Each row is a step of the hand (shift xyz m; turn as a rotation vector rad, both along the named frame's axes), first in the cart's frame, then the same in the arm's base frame.
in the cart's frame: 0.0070 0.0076 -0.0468 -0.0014 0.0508 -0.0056
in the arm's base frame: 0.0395 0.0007 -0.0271 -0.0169 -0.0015 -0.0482
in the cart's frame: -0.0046 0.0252 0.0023 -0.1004 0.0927 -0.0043
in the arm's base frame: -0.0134 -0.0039 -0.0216 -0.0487 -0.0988 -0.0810
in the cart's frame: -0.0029 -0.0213 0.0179 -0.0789 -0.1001 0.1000
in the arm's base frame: -0.0073 -0.0007 0.0270 -0.0569 -0.0659 0.1366
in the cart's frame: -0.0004 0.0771 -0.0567 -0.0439 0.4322 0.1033
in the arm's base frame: 0.0178 -0.0071 -0.0938 -0.2827 -0.0236 -0.3448
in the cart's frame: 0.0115 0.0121 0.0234 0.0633 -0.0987 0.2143
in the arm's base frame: -0.0246 0.0147 -0.0015 -0.1415 0.0905 0.1774
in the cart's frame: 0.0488 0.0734 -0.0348 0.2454 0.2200 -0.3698
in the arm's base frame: 0.0061 0.0446 -0.0834 0.2685 0.1958 -0.3673
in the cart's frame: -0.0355 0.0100 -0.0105 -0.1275 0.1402 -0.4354
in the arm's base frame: 0.0006 -0.0365 -0.0119 0.3134 -0.1836 -0.3059
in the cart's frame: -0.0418 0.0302 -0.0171 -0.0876 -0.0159 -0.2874
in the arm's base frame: -0.0030 -0.0433 -0.0326 0.2527 -0.1260 -0.1037
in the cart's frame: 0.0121 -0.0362 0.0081 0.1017 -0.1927 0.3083
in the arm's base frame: 0.0098 0.0126 0.0356 -0.1805 0.1400 0.3005
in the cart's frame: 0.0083 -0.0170 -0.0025 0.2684 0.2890 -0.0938
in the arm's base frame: 0.0106 0.0077 0.0139 -0.0050 0.2570 -0.3135
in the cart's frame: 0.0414 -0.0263 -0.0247 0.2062 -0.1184 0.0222
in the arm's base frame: 0.0387 0.0373 0.0114 0.0572 0.2057 0.1070
